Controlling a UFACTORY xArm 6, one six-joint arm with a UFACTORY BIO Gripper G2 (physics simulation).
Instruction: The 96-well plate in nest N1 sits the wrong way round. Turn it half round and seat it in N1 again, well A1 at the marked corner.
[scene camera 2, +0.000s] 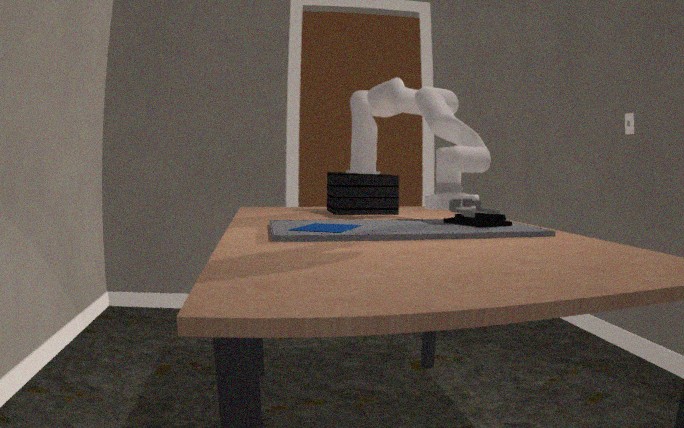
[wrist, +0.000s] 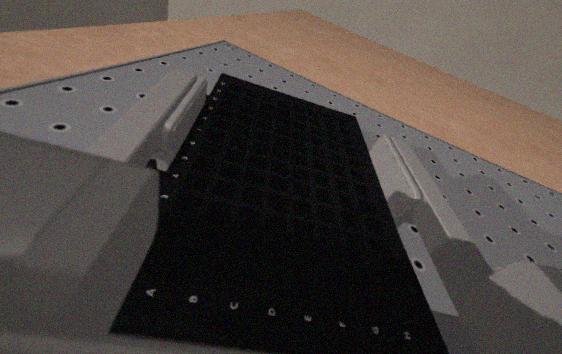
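The black 96-well plate (scene camera 2: 491, 215) (wrist: 280, 200) fills the middle of the wrist view. Letters A to H run along its near edge, A at the left, and numbers run up its left edge. My gripper (scene camera 2: 470, 210) (wrist: 295, 142) is shut on the plate, with one finger along each long side. In scene camera 2 the plate is low over the dark nest (scene camera 2: 452, 220), at the right part of the grey deck; whether it touches the nest I cannot tell. The nest and its marked corner cannot be made out in the wrist view.
The grey deck (scene camera 2: 403, 236) (wrist: 85, 104) has rows of holes and lies on the wooden table (scene camera 2: 383, 277) (wrist: 360, 55). A flat blue area (scene camera 2: 325, 228) is at the deck's left part. The arm stands on a black block (scene camera 2: 362, 194) behind the deck.
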